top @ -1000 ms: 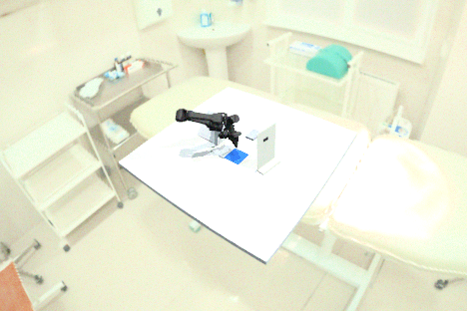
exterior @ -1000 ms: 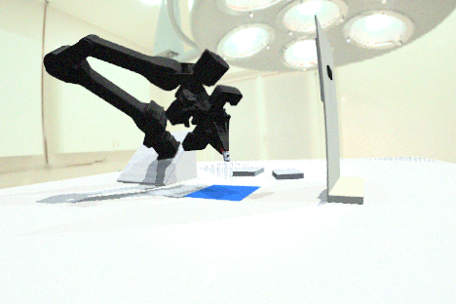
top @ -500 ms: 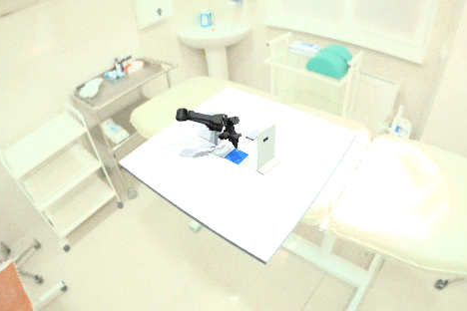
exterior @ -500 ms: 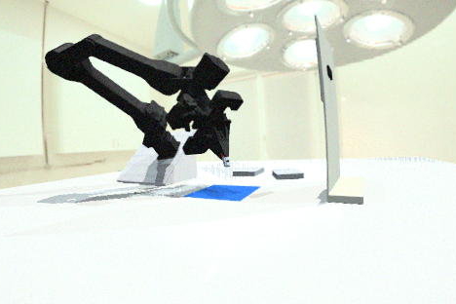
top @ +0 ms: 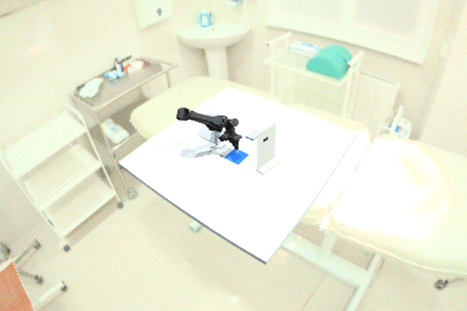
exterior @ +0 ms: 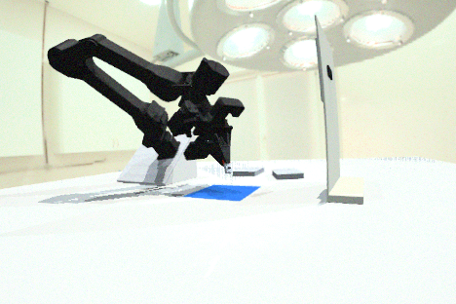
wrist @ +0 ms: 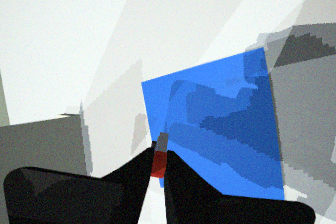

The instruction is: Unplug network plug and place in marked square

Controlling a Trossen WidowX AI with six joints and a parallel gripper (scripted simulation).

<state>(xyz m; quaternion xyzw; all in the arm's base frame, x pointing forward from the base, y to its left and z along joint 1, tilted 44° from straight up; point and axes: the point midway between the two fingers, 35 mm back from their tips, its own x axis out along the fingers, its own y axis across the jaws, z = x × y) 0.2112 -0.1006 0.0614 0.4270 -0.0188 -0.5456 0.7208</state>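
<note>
The blue marked square is 1 cm behind my gripper tip and 6 cm below it. From my gripper tip the other things lie so: network plug: right at my gripper tip; then upright grey panel: 21 cm ahead, 1 cm to the left, 8 cm above.
</note>
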